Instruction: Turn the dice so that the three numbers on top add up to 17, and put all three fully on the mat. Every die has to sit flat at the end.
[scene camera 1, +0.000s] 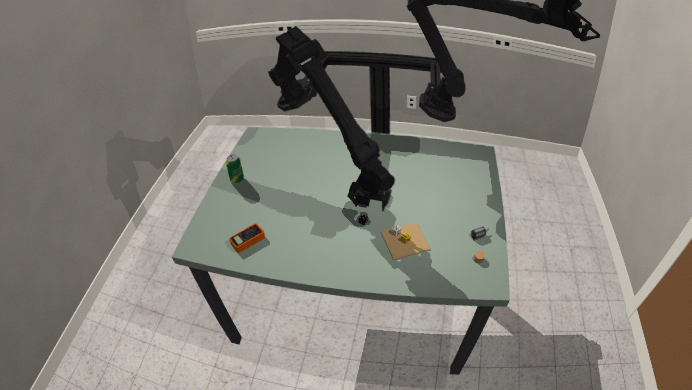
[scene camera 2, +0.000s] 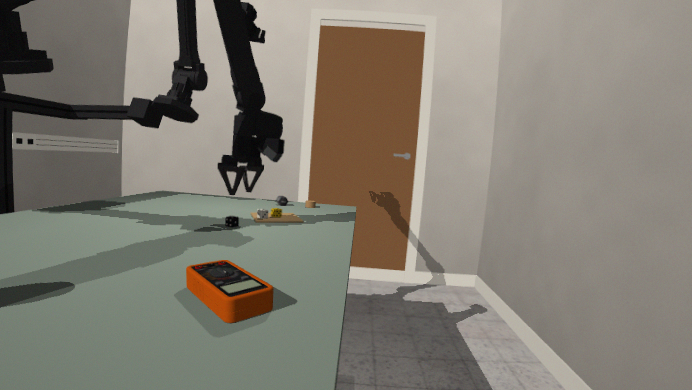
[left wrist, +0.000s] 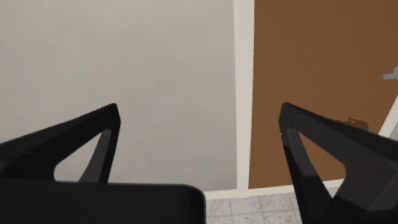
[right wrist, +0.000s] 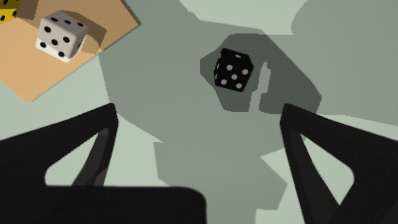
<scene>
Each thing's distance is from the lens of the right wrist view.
my right gripper (right wrist: 199, 113): 13 cm
white die (right wrist: 62, 36): 19 cm
black die (right wrist: 233, 69): 18 cm
</scene>
